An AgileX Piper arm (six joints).
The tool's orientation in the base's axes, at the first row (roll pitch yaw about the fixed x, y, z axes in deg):
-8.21 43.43 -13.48
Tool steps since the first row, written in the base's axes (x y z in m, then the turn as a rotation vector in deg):
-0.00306 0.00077 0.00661 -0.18 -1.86 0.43
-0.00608 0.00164 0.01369 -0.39 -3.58 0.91
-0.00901 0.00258 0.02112 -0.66 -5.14 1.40
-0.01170 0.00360 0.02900 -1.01 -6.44 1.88
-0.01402 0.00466 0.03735 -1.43 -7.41 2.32
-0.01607 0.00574 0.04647 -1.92 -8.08 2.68
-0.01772 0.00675 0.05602 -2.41 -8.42 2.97
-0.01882 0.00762 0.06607 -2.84 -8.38 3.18
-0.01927 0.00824 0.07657 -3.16 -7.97 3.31
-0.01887 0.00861 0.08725 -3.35 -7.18 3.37
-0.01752 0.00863 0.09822 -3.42 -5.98 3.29
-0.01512 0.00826 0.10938 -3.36 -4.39 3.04
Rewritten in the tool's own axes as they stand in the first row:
-0.00684 -0.00034 0.00261 -0.11 -1.90 0.22
-0.01398 -0.00063 0.00558 -0.29 -3.67 0.45
-0.02132 -0.00087 0.00887 -0.56 -5.30 0.65
-0.02881 -0.00104 0.01264 -0.92 -6.68 0.78
-0.03637 -0.00118 0.01701 -1.35 -7.74 0.82
-0.04427 -0.00134 0.02212 -1.83 -8.50 0.75
-0.05217 -0.00155 0.02782 -2.32 -8.93 0.63
-0.06000 -0.00189 0.03426 -2.77 -8.97 0.48
-0.06764 -0.00243 0.04148 -3.16 -8.62 0.34
-0.07477 -0.00312 0.04943 -3.47 -7.88 0.24
-0.08136 -0.00405 0.05825 -3.66 -6.70 0.11
-0.08727 -0.00525 0.06795 -3.72 -5.10 -0.06

